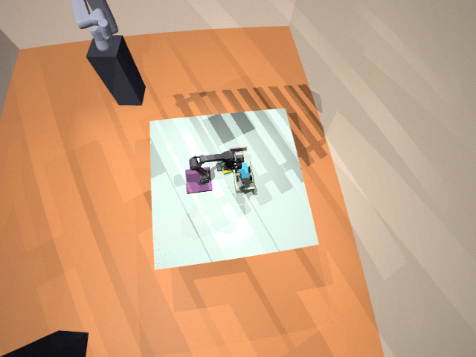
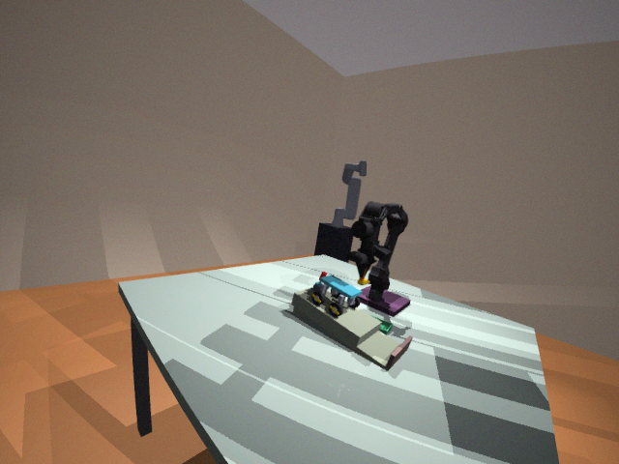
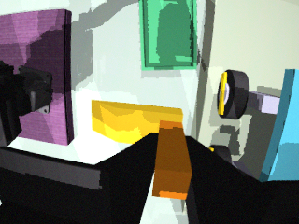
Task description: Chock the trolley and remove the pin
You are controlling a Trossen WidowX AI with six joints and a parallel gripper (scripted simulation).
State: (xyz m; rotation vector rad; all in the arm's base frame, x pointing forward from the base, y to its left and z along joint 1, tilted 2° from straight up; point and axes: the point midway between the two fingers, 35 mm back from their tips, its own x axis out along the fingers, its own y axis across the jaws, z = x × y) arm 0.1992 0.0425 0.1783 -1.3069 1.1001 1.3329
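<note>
My gripper tip is 11 cm short of the stop pin, 10 cm to the left of it and 4 cm above it. The rest, counted from my gripper tip: ramp: 12 cm below, 12 cm ahead; then blue-topped trolley: 12 cm ahead, 6 cm below; then yellow chock: 2 cm behind, 1 cm below.
</note>
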